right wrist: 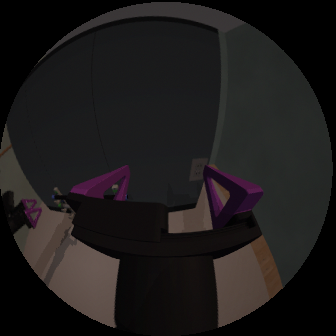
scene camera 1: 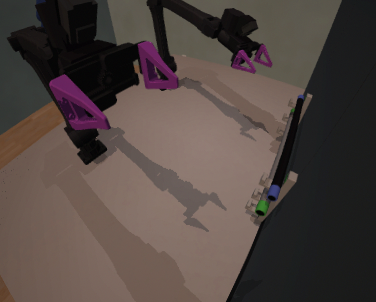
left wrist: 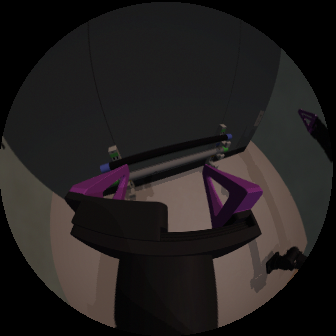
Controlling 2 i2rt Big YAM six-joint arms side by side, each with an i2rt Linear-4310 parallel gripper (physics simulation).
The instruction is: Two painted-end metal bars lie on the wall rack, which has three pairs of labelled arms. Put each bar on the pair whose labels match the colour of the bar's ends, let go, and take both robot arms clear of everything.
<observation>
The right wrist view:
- my right gripper: 166, 168
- dark wall: 156, 84
</observation>
